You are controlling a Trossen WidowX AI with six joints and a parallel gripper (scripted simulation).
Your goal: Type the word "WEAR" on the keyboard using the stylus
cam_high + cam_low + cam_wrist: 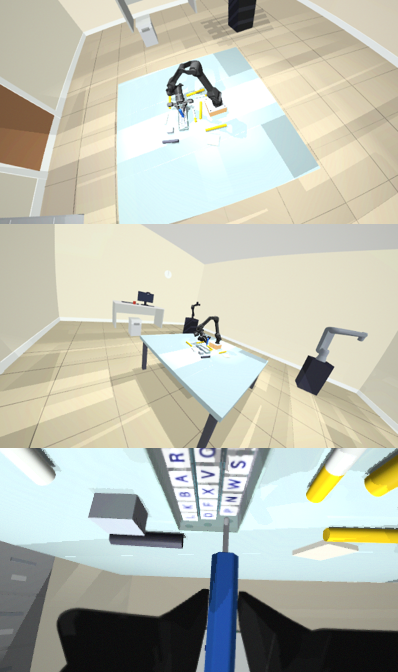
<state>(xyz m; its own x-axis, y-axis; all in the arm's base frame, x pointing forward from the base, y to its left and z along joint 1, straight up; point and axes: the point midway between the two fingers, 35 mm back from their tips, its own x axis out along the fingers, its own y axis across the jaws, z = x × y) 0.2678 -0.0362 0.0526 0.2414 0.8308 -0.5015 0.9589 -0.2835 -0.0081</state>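
The grey block lies 13 cm ahead of my gripper tip, 9 cm below it and 3 cm to the left of it. Round my gripper tip: dark bar 16 cm ahead, 11 cm to the left, 9 cm below; white flat tile 23 cm to the left, 13 cm behind, 10 cm below; blue stylus 1 cm below.
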